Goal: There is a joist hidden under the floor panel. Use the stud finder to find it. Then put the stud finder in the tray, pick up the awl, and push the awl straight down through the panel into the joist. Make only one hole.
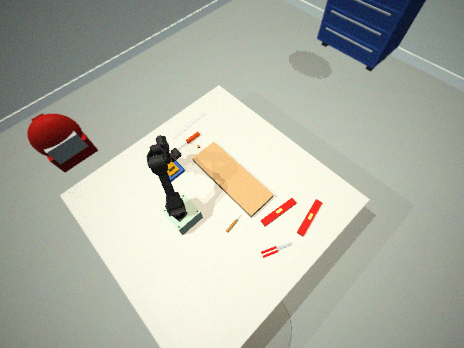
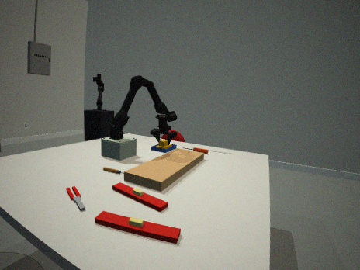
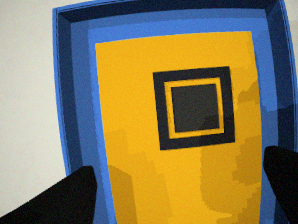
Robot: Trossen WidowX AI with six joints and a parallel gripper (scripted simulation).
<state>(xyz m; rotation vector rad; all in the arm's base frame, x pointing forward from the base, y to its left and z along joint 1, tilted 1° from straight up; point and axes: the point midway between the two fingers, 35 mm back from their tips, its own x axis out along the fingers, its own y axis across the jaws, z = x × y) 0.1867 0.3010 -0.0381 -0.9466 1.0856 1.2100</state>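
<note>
My gripper tip is now 1 cm short of the square indicator, 2 cm to the right of it and 3 cm below it. The rest, counted from my gripper tip: blue tray 1 cm to the right, 2 cm below; yellow stud finder 1 cm to the left, 1 cm above; orange-handled screwdriver 19 cm ahead, 4 cm to the left, 2 cm below.
</note>
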